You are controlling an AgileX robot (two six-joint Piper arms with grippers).
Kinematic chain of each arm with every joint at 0, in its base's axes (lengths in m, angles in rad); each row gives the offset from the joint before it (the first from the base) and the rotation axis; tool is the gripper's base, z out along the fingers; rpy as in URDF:
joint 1: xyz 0 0 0.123 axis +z
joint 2: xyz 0 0 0 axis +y
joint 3: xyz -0.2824 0 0.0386 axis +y
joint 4: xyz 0.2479 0 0.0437 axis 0.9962 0 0.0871
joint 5: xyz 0 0 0 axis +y
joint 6: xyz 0.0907 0 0.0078 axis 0.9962 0 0.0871
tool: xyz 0 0 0 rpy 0 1.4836 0
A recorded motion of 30 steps. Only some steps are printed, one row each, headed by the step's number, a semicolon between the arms.
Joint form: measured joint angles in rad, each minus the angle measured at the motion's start. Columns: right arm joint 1, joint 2, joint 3, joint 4, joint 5, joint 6; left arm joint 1, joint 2, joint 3, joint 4, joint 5, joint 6.
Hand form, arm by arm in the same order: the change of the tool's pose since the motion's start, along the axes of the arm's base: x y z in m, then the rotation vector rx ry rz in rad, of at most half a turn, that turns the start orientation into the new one. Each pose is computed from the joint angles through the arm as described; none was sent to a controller.
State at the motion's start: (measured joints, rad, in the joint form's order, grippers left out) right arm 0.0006 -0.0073 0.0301 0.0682 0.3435 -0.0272; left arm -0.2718 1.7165 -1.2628 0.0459 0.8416 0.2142
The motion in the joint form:
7: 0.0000 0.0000 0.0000 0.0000 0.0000 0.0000; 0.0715 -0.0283 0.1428 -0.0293 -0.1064 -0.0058
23: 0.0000 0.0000 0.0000 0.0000 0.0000 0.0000; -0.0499 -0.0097 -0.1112 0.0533 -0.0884 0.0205
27: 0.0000 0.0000 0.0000 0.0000 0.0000 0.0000; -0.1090 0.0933 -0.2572 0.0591 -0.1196 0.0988
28: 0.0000 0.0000 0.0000 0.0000 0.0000 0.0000; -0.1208 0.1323 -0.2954 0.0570 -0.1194 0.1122
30: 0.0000 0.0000 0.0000 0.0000 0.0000 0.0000; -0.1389 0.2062 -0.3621 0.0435 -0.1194 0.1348
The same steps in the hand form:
7: 0.0000 0.0000 0.0000 0.0000 0.0000 0.0000; -0.0124 0.0261 -0.0254 -0.0274 0.0148 0.0859
23: 0.0000 0.0000 0.0000 0.0000 0.0000 0.0000; 0.0159 -0.0206 0.0392 -0.0052 -0.2160 -0.0902
27: 0.0000 0.0000 0.0000 0.0000 0.0000 0.0000; 0.0410 -0.0544 0.0445 0.0079 -0.2961 -0.2201
28: 0.0000 0.0000 0.0000 0.0000 0.0000 0.0000; 0.0486 -0.0629 0.0400 0.0109 -0.2961 -0.2429
30: 0.0000 0.0000 0.0000 0.0000 0.0000 0.0000; 0.0621 -0.0779 0.0285 0.0086 -0.2882 -0.2765

